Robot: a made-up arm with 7 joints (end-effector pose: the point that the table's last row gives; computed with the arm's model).
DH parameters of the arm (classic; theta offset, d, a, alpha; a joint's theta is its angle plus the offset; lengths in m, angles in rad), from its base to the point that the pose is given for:
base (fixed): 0.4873 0 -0.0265 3.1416
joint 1: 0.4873 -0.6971 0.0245 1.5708
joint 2: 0 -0.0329 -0.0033 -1.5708
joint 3: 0 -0.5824 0.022 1.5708
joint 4: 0 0.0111 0.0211 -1.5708
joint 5: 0 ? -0.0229 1.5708
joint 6: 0 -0.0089 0.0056 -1.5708
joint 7: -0.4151 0 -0.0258 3.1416
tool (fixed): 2.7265 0.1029 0 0
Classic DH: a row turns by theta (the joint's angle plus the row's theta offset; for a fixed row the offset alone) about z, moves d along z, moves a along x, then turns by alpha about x.
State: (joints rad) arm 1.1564 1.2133 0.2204 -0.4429 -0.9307 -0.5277 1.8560
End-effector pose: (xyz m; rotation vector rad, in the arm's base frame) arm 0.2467 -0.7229 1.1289 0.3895 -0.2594 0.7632
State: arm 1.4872 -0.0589 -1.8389 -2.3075 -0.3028 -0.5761 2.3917
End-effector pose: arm -0.2212 -0.0707 1.0414 -0.9416 -2.8503 0.5390
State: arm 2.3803 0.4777 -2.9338 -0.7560 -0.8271 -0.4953 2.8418
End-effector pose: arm -0.4758 -0.3663 1.3124 -0.0399 -1.8204 1.4302
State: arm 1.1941 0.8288 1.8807 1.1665 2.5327 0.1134 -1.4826
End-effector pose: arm -0.1531 -0.6038 1.2195 1.0070 -0.3197 -1.3354
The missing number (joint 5, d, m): -0.2112
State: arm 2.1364 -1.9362 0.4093 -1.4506 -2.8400 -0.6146 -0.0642
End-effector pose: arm 0.3445 0.4413 0.2207 2.3015 2.0017 0.5672
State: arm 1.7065 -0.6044 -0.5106 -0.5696 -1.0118 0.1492 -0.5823
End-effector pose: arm -0.0538 0.5432 1.3575 -0.3017 -1.4530 -2.3716
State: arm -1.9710 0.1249 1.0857 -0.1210 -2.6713 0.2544 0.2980
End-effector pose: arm -0.0405 0.1513 1.5884 0.0612 -0.3618 0.1313
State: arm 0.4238 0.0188 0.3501 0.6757 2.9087 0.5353 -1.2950
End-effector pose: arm 0.1564 -0.1634 1.5206 0.2051 -0.0299 0.7093
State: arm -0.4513 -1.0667 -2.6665 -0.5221 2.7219 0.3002 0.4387
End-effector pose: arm -0.6047 -0.4101 1.1912 0.2628 0.4732 -2.9809
